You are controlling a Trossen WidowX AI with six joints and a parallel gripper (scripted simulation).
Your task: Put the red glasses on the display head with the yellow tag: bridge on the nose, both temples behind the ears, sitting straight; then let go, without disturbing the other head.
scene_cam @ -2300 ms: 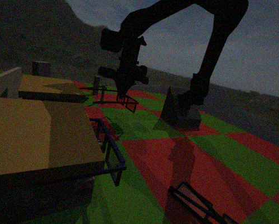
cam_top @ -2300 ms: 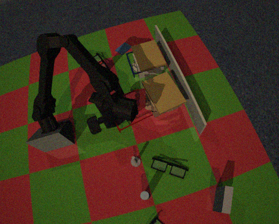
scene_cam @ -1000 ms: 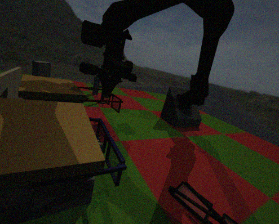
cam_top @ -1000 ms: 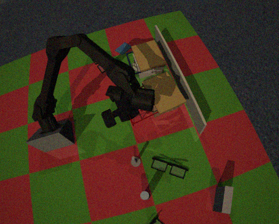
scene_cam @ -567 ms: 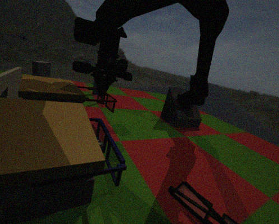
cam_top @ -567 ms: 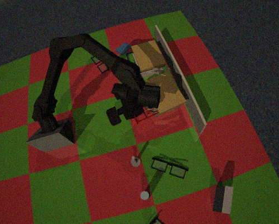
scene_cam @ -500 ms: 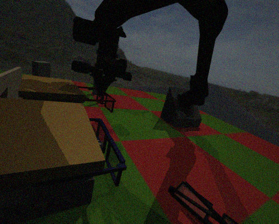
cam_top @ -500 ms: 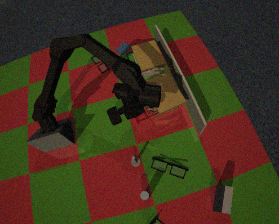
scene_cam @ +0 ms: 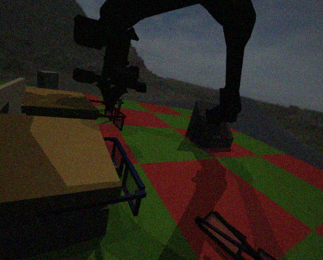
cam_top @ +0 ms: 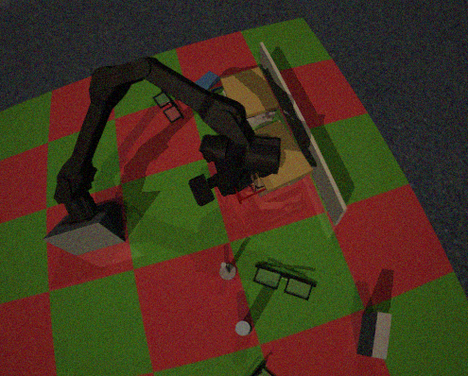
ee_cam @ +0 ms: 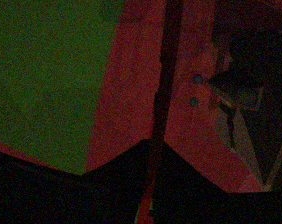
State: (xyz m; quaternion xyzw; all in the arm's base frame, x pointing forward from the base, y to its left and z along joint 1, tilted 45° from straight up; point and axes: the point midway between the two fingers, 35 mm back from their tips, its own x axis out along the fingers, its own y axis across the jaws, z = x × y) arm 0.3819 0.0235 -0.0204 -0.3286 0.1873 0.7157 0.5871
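The tan display head lies 9 cm ahead of my gripper tip, 6 cm to the left of it and 2 cm below it. From my gripper tip the other things lie so: wall panel (20 cm ahead, 18 cm to the left, 2 cm below); grey block (39 cm to the right, 23 cm ahead, 2 cm below).
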